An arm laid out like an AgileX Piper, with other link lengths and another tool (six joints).
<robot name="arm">
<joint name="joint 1" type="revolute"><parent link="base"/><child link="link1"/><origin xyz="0 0 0.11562" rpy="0 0 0"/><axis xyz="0 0 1"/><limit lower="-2.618" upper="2.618"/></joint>
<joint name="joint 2" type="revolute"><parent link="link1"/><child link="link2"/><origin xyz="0 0 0" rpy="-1.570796 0 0"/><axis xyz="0 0 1"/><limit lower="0" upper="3.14"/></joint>
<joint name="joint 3" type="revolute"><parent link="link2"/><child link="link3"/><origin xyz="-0.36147 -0.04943 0" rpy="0 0 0"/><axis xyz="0 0 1"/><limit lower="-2.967" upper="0"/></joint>
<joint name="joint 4" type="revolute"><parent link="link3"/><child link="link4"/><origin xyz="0.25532 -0.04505 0" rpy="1.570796 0 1.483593"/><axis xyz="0 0 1"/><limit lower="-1.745" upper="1.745"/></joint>
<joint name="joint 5" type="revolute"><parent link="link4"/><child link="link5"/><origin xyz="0 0 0" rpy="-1.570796 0 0"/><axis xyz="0 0 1"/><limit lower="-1.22" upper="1.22"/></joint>
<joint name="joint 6" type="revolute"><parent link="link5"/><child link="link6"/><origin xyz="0 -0.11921 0" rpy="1.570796 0 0"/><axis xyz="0 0 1"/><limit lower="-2.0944" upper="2.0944"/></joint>
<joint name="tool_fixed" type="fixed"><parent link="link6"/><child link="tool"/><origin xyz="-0.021 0.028 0.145" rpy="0.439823 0 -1.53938"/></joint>
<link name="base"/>
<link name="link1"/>
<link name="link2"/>
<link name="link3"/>
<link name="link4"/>
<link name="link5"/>
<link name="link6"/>
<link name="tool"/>
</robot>
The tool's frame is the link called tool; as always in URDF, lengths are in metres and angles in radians.
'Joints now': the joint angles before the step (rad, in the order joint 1, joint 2, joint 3, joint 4, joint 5, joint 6). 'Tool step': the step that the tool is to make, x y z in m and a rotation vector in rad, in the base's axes. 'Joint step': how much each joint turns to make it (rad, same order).
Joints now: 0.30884, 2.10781, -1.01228, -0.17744, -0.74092, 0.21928
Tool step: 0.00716, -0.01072, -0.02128, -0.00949, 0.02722, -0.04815
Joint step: -0.00001, 0.03593, -0.00001, 0.06947, -0.00338, -0.03895
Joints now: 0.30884, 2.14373, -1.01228, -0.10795, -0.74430, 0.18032
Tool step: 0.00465, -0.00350, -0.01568, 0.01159, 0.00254, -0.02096
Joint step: -0.00001, 0.04243, -0.00001, 0.02809, -0.04335, -0.00560
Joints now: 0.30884, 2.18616, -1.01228, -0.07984, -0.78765, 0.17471
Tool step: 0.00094, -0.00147, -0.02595, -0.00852, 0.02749, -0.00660
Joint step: -0.00001, 0.04756, 0.00001, 0.01003, -0.01853, -0.00575
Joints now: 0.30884, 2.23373, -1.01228, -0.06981, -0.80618, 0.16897
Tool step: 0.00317, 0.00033, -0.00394, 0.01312, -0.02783, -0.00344
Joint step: 0.00000, 0.03115, -0.00208, 0.00633, -0.05959, -0.00229
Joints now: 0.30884, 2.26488, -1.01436, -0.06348, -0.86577, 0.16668
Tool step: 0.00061, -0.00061, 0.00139, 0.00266, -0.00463, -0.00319
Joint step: -0.00001, 0.00000, 0.00001, 0.00383, -0.00520, -0.00072
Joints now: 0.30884, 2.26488, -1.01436, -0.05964, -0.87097, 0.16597
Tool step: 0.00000, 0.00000, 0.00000, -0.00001, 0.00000, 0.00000
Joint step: 0.00000, 0.00000, 0.00000, 0.00000, 0.00001, -0.00001
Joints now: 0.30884, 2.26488, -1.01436, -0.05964, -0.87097, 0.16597
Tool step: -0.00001, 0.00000, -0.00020, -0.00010, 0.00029, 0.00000
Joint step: 0.00001, 0.00031, 0.00000, 0.00001, 0.00000, -0.00001
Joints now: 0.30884, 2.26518, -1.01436, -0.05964, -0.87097, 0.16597
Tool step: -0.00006, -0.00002, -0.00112, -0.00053, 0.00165, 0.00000
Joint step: 0.00000, 0.00171, 0.00001, 0.00000, 0.00002, 0.00000
